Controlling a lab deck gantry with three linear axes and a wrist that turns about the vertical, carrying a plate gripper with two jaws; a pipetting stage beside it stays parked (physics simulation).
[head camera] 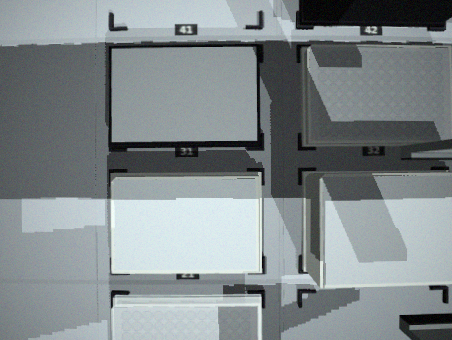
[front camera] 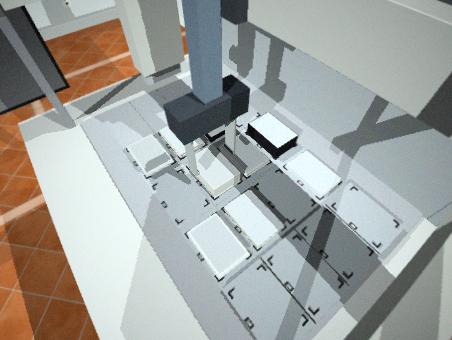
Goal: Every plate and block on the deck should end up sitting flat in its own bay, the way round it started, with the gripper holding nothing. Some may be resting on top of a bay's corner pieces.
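Where they show: gripper, fingertip midpoint: (head camera: 427, 237) (front camera: 212, 159); robot's base, link origin: (front camera: 127, 149).
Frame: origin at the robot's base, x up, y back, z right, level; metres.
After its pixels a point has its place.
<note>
My gripper (front camera: 212, 162) @(x 0.065, y -0.228, z -0.150 m) is open. Its jaws stand on either side of a tall white block (front camera: 217, 172) @(x 0.042, y -0.254, z -0.146 m) (head camera: 380, 235) @(x 0.042, y -0.210, z -0.146 m) in bay 22. A black-edged plate (head camera: 185, 95) @(x 0.014, y -0.065, z -0.256 m) is in bay 31, and a white plate (front camera: 175, 137) @(x 0.014, y -0.060, z -0.133 m) (head camera: 185, 230) @(x 0.014, y -0.065, z -0.145 m) in bay 21. Clear-topped plates are in bay 11 (front camera: 150, 154) @(x 0.014, y -0.073, z -0.043 m) (head camera: 170, 322) @(x 0.014, y -0.051, z -0.069 m) and bay 32 (front camera: 252, 160) @(x 0.014, y -0.264, z -0.257 m) (head camera: 385, 95) @(x 0.014, y -0.231, z -0.255 m). A black block with a white top (front camera: 272, 131) @(x 0.042, y -0.234, z -0.357 m) is in bay 42. Nearer in the front view are a framed plate (front camera: 217, 245) @(x 0.014, y -0.398, z -0.039 m), a white plate (front camera: 254, 220) @(x 0.015, y -0.403, z -0.144 m) and another white plate (front camera: 312, 172) @(x 0.014, y -0.393, z -0.359 m). Whether these three sit fully down is unclear.
Bay 41 (head camera: 186, 30) @(x 0.000, y -0.064, z -0.317 m) holds no plate, nor does the bay (front camera: 180, 200) @(x 0.000, y -0.243, z -0.036 m) beside the tall block. More bays with black corner pieces (front camera: 267, 260) @(x 0.016, y -0.490, z -0.104 m) lie at the near side. The parked stage and beams stand above the deck's right side.
</note>
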